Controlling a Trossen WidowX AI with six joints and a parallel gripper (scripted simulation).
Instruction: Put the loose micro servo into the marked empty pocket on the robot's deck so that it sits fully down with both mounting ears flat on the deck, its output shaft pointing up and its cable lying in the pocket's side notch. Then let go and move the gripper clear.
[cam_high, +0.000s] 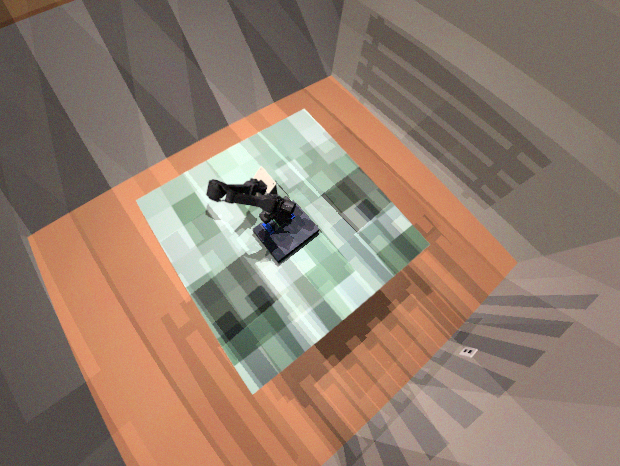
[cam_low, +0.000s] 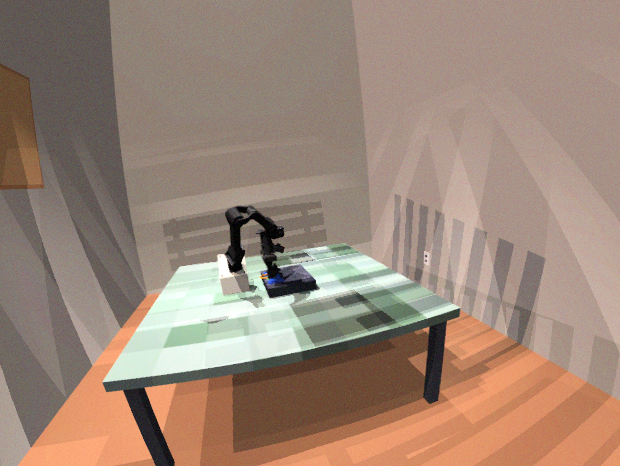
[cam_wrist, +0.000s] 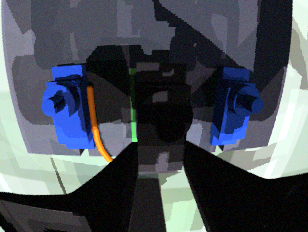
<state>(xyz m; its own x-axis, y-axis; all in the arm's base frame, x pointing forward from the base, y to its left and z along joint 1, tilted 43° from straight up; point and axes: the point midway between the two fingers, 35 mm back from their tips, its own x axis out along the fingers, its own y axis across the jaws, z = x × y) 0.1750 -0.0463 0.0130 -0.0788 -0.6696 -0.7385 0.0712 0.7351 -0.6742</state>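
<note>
The dark deck is 12 cm ahead of my gripper tip, 1 cm to the right of it and 7 cm below it.
</note>
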